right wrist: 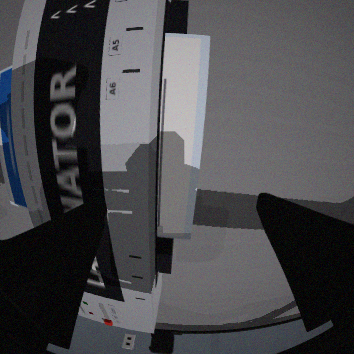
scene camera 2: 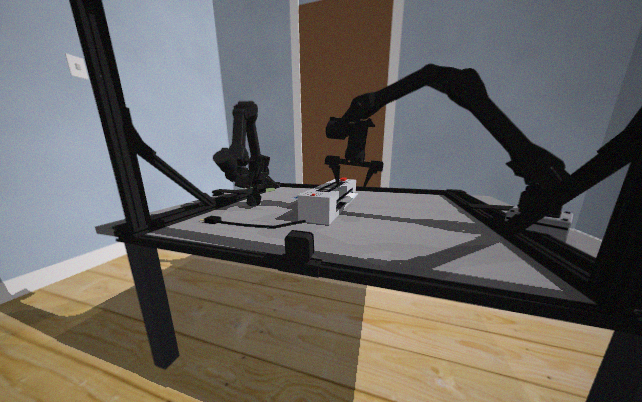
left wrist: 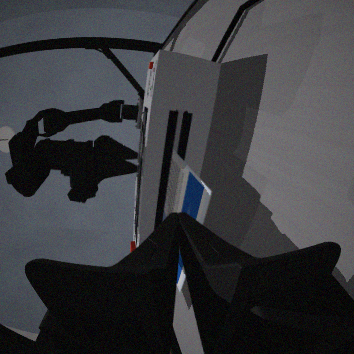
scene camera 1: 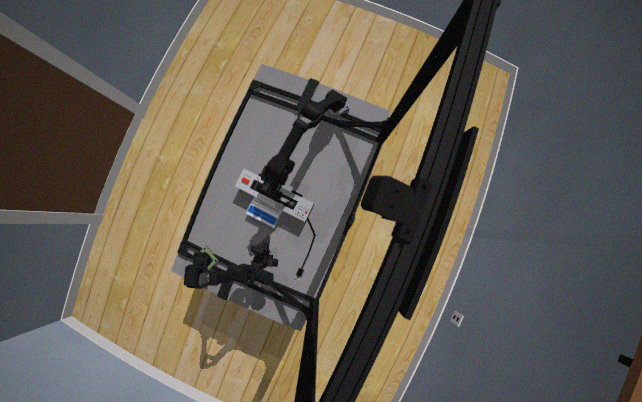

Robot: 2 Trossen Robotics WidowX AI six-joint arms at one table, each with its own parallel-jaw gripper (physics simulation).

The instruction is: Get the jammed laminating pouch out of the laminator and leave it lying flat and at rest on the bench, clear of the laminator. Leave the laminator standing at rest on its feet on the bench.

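Places are measured from the left arm's base along level axes (x right, y back, z down), in metres.
Pixels of known places: left gripper, fingertip midpoint: [scene camera 2: 279, 186] [left wrist: 177, 219] [scene camera 1: 269, 235]; right gripper, fingertip midpoint: [right wrist: 183, 203] [scene camera 2: 350, 188] [left wrist: 137, 161] [scene camera 1: 282, 183]; left arm's base, link origin: [scene camera 1: 204, 260]; right arm's base, link origin: [scene camera 2: 539, 212] [left wrist: 136, 112] [scene camera 1: 335, 104].
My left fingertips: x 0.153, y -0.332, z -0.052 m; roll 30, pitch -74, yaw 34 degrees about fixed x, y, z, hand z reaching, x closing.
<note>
Ahead of a thing's pixels: the offset from my left fingertips to its top centre. "*": to the spot under its first point. Level surfaces: height alone.
The white laminator [scene camera 1: 303, 208] [scene camera 2: 317, 208] [left wrist: 192, 82] [right wrist: 127, 117] stands upright on the bench {dz +0.077 m} [scene camera 1: 240, 135] [scene camera 2: 395, 240]. The pouch {dx -0.121, dy -0.116, dz +0.036 m} [scene camera 1: 262, 214] [left wrist: 194, 192] [right wrist: 182, 90] is in the laminator, with a blue-printed part out of one long side and a pale part out of the other. My left gripper [scene camera 1: 260, 245] [left wrist: 177, 219] is shut and empty, pointing at the blue side; its fingers cover part of the pouch in the left wrist view. My right gripper [scene camera 2: 352, 183] [right wrist: 183, 203] is open above the laminator, one finger over its top, the other beyond its pale-pouch side.
A black cable {* dx +0.150, dy -0.146, dz +0.070 m} [scene camera 1: 313, 235] [scene camera 2: 255, 224] runs from the laminator to a plug {dx +0.226, dy +0.033, dz +0.063 m} [scene camera 1: 300, 272] [scene camera 2: 212, 219] on the bench. A green angled piece [scene camera 1: 212, 260] [scene camera 2: 270, 190] lies near the left arm's base. A black frame rail [scene camera 1: 215, 172] [scene camera 2: 400, 278] edges the bench.
</note>
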